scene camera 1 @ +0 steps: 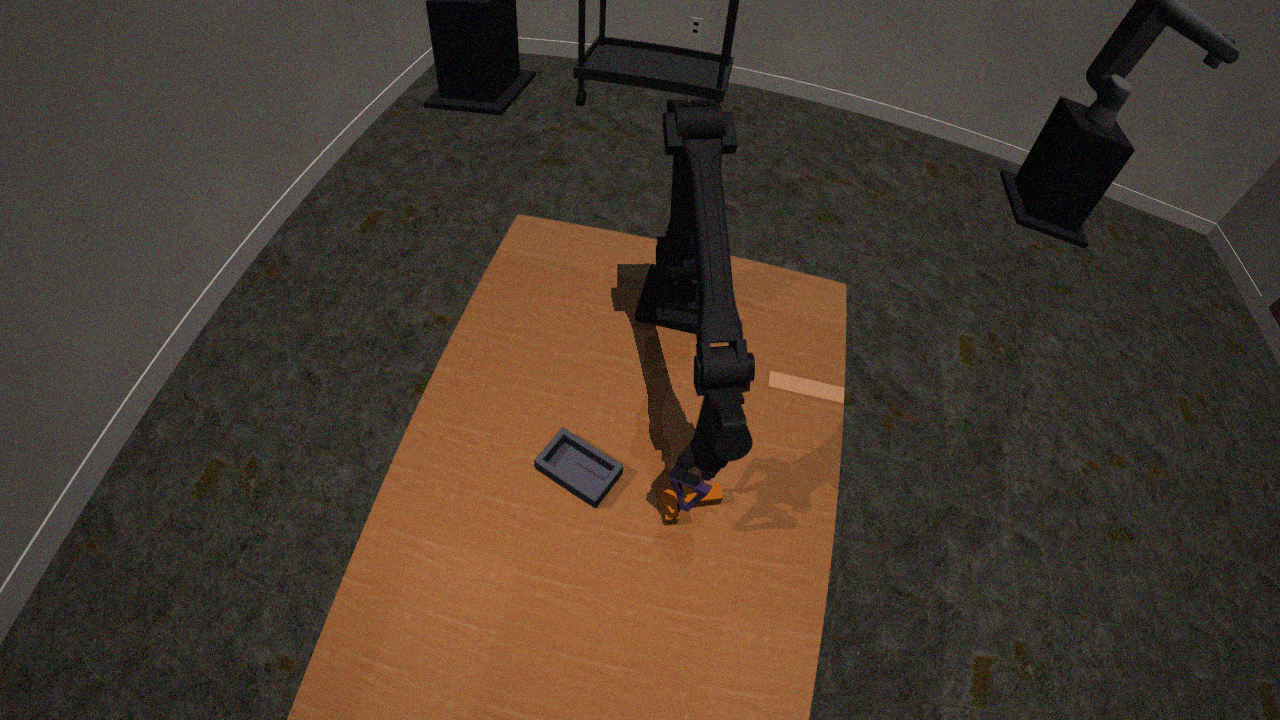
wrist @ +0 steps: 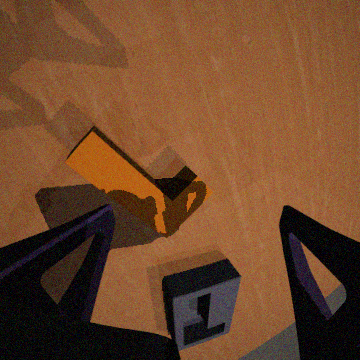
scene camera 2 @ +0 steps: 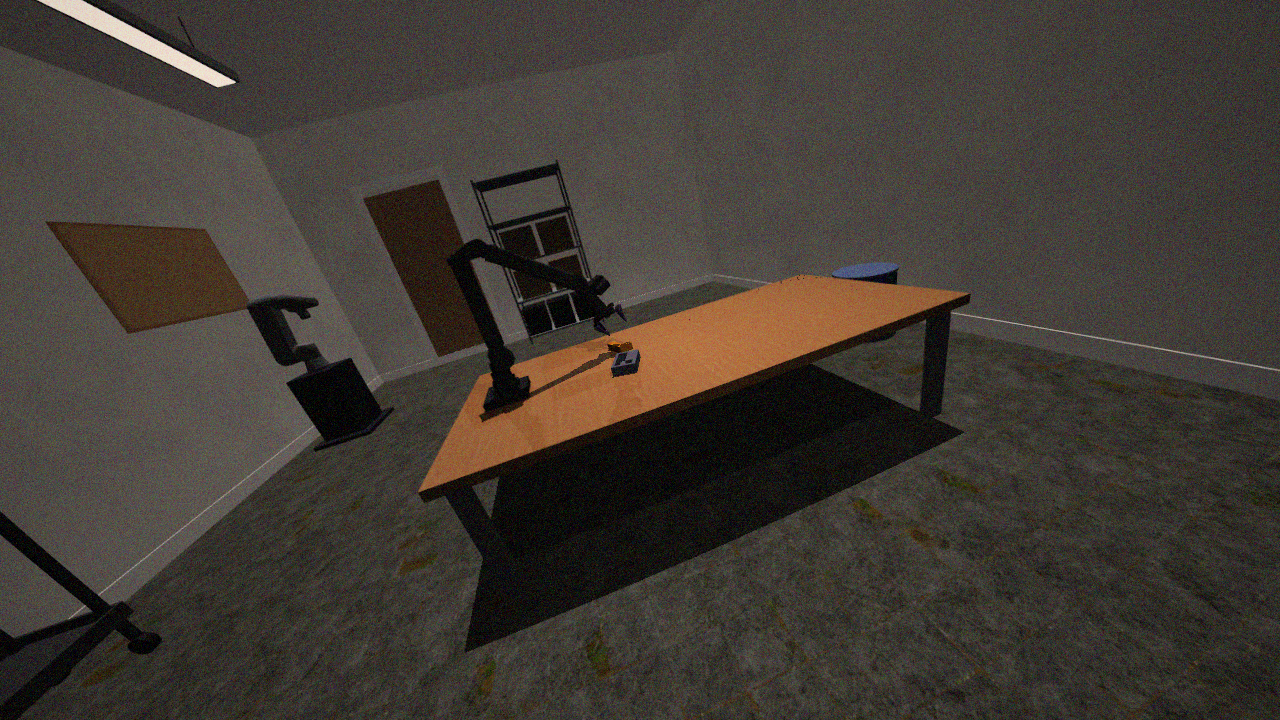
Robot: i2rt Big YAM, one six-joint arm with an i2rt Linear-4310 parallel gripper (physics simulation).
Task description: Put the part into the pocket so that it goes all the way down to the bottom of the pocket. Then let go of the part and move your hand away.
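Places are measured from the arm's base along level axes (x right, y ahead, z up), in metres.
Where they show: gripper, fingertip midpoint: (scene camera 1: 695,494) (wrist: 194,214) (scene camera 2: 618,328); arm's base, link origin: (scene camera 1: 677,295) (scene camera 2: 507,389).
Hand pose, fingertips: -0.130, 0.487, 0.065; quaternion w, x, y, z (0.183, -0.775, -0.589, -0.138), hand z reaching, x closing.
Each offset is from my fingertips to the top centre of the thing, as dx, dy, dz. Level surfaces: height alone.
The orange L-shaped part @[-0.003, -0.014, -0.063] (scene camera 1: 715,493) (scene camera 2: 623,345) (wrist: 117,172) lies flat on the table, partly covered by the gripper's dark shadow. The grey block with the L-shaped pocket @[+0.218, -0.029, -0.057] (scene camera 1: 594,496) (scene camera 2: 626,362) (wrist: 228,300) sits apart from the part, to its left in the scene camera 1 view; its pocket is empty. My gripper (scene camera 1: 691,494) (scene camera 2: 615,325) (wrist: 194,214) is open with nothing between its fingers. It hangs above the table over the part's area. In the scene camera 1 view, the purple fingers hide some of the part.
The wooden table @[dz -0.093] (scene camera 1: 537,608) (scene camera 2: 769,322) carries the arm's base. A pale strip (scene camera 1: 805,386) lies near the table's right edge in the scene camera 1 view. A cart (scene camera 1: 653,78), another arm on a pedestal (scene camera 1: 1074,165) and a shelf rack (scene camera 2: 516,179) stand away from the table.
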